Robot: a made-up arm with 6 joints. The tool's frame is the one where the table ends. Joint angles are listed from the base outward.
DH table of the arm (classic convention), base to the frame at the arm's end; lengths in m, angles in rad. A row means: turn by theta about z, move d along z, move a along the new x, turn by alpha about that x. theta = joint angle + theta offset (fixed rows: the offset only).
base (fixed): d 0, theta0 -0.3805, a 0.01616, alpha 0
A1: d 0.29, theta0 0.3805, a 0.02, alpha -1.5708
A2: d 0, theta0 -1.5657, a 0.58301, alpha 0
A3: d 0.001, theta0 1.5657, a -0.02, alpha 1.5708
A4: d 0.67, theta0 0, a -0.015, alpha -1.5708
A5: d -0.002, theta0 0, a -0.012, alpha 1.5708
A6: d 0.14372, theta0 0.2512, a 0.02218, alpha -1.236
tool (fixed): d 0.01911, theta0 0.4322, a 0, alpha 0
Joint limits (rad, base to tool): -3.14..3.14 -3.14..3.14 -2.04..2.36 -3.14..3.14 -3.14..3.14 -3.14..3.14
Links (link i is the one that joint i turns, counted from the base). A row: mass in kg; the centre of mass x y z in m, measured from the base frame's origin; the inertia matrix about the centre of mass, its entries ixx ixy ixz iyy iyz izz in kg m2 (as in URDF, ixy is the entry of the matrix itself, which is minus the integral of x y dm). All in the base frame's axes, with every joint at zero. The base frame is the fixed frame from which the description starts. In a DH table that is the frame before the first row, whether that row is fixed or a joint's. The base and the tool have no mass.
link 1: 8.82; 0.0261 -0.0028 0.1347; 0.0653 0 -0.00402 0.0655 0 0.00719
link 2: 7.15; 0.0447 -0.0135 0.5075; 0.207 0 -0.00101 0.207 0 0.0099
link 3: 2.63; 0.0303 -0.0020 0.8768; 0.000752 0 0 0.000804 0 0.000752
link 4: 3.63; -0.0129 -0.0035 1.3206; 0.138 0 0.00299 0.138 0 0.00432
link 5: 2.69; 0.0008 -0.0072 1.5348; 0.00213 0 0 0.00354 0 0.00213
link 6: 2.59; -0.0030 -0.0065 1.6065; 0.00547 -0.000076 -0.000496 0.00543 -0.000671 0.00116
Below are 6 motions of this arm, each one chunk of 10 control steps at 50 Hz.
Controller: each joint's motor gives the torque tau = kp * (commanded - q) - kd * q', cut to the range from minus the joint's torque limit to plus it. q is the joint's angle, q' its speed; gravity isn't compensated. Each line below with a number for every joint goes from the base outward.
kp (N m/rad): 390 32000 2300 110 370 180
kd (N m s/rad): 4 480 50 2.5 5.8 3.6
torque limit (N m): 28 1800 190 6 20 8.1
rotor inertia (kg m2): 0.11 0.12 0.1 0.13 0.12 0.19
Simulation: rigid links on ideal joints. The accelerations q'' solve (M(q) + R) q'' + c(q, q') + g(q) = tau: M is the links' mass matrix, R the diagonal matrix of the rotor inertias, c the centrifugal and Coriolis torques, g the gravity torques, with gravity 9.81 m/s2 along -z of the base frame. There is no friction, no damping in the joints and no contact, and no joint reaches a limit. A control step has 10 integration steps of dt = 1/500 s. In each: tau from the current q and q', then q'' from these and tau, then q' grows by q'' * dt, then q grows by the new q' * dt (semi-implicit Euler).
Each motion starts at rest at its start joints. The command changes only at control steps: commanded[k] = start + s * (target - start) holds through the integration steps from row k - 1 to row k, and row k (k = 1, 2, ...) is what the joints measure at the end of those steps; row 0 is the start. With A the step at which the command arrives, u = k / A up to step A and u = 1 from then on. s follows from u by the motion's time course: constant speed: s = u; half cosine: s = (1 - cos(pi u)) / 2; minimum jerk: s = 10 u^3 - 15 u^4 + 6 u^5; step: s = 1 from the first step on.
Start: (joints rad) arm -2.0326 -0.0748 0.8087 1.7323 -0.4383 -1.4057
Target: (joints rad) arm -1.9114 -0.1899 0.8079 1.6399 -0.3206 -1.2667
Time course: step
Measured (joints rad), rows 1 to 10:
1: -2.0253 -0.1460 0.9140 1.7359 -0.3923 -1.3959
2: -2.0098 -0.1830 0.9471 1.7439 -0.3378 -1.3707
3: -1.9829 -0.1842 0.9085 1.7554 -0.3140 -1.3305
4: -1.9426 -0.1863 0.8621 1.7630 -0.3119 -1.2841
5: -1.8941 -0.1906 0.8220 1.7557 -0.3171 -1.2471
6: -1.8481 -0.1940 0.7920 1.7261 -0.3192 -1.2260
7: -1.8148 -0.1957 0.7751 1.6766 -0.3174 -1.2211
8: -1.7990 -0.1957 0.7710 1.6243 -0.3156 -1.2307
9: -1.8021 -0.1945 0.7774 1.5809 -0.3154 -1.2477
10: -1.8227 -0.1925 0.7907 1.5513 -0.3164 -1.2648

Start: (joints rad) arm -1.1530 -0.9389 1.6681 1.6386 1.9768 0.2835
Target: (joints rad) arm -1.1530 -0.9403 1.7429 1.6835 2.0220 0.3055
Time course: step
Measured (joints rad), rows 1 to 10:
1: -1.1533 -0.9436 1.6839 1.6442 1.9954 0.2879
2: -1.1539 -0.9444 1.7098 1.6573 2.0247 0.2965
3: -1.1543 -0.9422 1.7380 1.6733 2.0377 0.3050
4: -1.1542 -0.9401 1.7637 1.6885 2.0339 0.3105
5: -1.1538 -0.9391 1.7819 1.6998 2.0253 0.3122
6: -1.1533 -0.9388 1.7903 1.7058 2.0207 0.3107
7: -1.1526 -0.9392 1.7894 1.7064 2.0210 0.3076
8: -1.1520 -0.9398 1.7817 1.7028 2.0233 0.3043
9: -1.1515 -0.9406 1.7706 1.6967 2.0250 0.3021
10: -1.1512 -0.9414 1.7595 1.6900 2.0254 0.3014

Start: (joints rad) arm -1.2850 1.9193 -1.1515 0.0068 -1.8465 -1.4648
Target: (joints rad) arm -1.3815 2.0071 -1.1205 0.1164 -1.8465 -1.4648
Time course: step
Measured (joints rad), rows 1 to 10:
1: -1.2855 1.9737 -1.2057 0.0128 -1.8267 -1.4629
2: -1.2869 2.0054 -1.2044 0.0298 -1.8416 -1.4630
3: -1.2892 2.0092 -1.1533 0.0581 -1.8602 -1.4646
4: -1.2924 2.0119 -1.1034 0.0918 -1.8606 -1.4659
5: -1.2967 2.0152 -1.0675 0.1234 -1.8542 -1.4667
6: -1.3021 2.0168 -1.0475 0.1471 -1.8509 -1.4670
7: -1.3090 2.0169 -1.0437 0.1602 -1.8513 -1.4668
8: -1.3171 2.0156 -1.0534 0.1622 -1.8527 -1.4665
9: -1.3265 2.0133 -1.0714 0.1546 -1.8527 -1.4661
10: -1.3370 2.0110 -1.0921 0.1405 -1.8510 -1.4656

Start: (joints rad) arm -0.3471 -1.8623 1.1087 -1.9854 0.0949 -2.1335
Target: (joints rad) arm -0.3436 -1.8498 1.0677 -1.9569 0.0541 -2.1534
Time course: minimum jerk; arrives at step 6
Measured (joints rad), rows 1 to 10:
1: -0.3471 -1.8634 1.1077 -1.9852 0.0940 -2.1336
2: -0.3471 -1.8625 1.1002 -1.9836 0.0896 -2.1345
3: -0.3470 -1.8597 1.0871 -1.9786 0.0802 -2.1370
4: -0.3468 -1.8564 1.0720 -1.9695 0.0674 -2.1417
5: -0.3466 -1.8544 1.0586 -1.9571 0.0562 -2.1477
6: -0.3463 -1.8541 1.0493 -1.9440 0.0512 -2.1533
7: -0.3462 -1.8545 1.0435 -1.9326 0.0518 -2.1569
8: -0.3460 -1.8547 1.0405 -1.9249 0.0544 -2.1580
9: -0.3457 -1.8547 1.0400 -1.9217 0.0560 -2.1570
10: -0.3454 -1.8544 1.0416 -1.9230 0.0560 -2.1550

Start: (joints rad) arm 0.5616 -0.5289 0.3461 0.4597 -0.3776 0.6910
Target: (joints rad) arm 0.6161 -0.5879 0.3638 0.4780 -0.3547 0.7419
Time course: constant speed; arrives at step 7
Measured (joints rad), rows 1 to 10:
1: 0.5620 -0.5349 0.3546 0.4607 -0.3761 0.6923
2: 0.5633 -0.5426 0.3611 0.4633 -0.3721 0.6962
3: 0.5659 -0.5512 0.3636 0.4667 -0.3676 0.7029
4: 0.5700 -0.5602 0.3628 0.4698 -0.3641 0.7117
5: 0.5758 -0.5695 0.3598 0.4717 -0.3619 0.7216
6: 0.5829 -0.5789 0.3560 0.4723 -0.3603 0.7315
7: 0.5914 -0.5881 0.3527 0.4718 -0.3585 0.7407
8: 0.6006 -0.5917 0.3424 0.4700 -0.3583 0.7476
9: 0.6101 -0.5931 0.3344 0.4671 -0.3602 0.7510
10: 0.6193 -0.5934 0.3315 0.4642 -0.3622 0.7509

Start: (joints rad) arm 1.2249 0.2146 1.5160 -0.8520 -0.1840 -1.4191
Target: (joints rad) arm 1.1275 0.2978 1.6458 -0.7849 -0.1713 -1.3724
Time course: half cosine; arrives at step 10
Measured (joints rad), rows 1 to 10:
1: 1.2249 0.2162 1.5178 -0.8519 -0.1844 -1.4189
2: 1.2248 0.2210 1.5227 -0.8508 -0.1847 -1.4180
3: 1.2243 0.2293 1.5315 -0.8473 -0.1844 -1.4156
4: 1.2233 0.2404 1.5454 -0.8407 -0.1831 -1.4111
5: 1.2212 0.2534 1.5652 -0.8316 -0.1809 -1.4044
6: 1.2178 0.2671 1.5904 -0.8215 -0.1777 -1.3960
7: 1.2126 0.2802 1.6194 -0.8129 -0.1738 -1.3868
8: 1.2054 0.2913 1.6494 -0.8078 -0.1696 -1.3778
9: 1.1962 0.2993 1.6769 -0.8075 -0.1655 -1.3704
10: 1.1850 0.3032 1.6982 -0.8121 -0.1622 -1.3654

